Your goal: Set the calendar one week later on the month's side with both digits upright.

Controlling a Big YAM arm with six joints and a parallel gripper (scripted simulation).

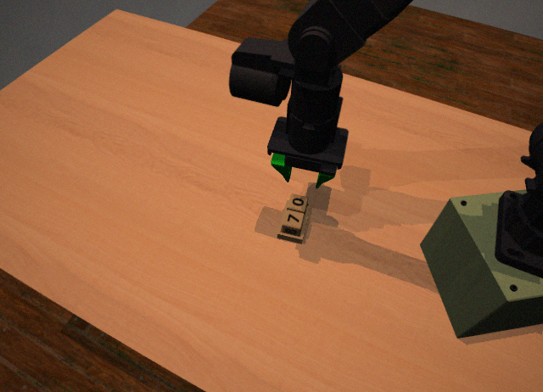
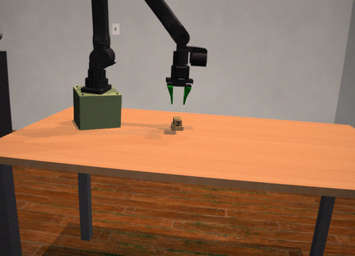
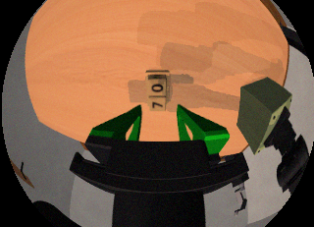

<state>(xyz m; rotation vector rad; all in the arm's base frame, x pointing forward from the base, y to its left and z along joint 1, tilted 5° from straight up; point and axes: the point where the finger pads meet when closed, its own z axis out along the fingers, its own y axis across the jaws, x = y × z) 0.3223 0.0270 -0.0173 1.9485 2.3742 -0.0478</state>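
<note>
Right now my hand is 20 mm to the right of the tray and 100 mm above it.
</note>
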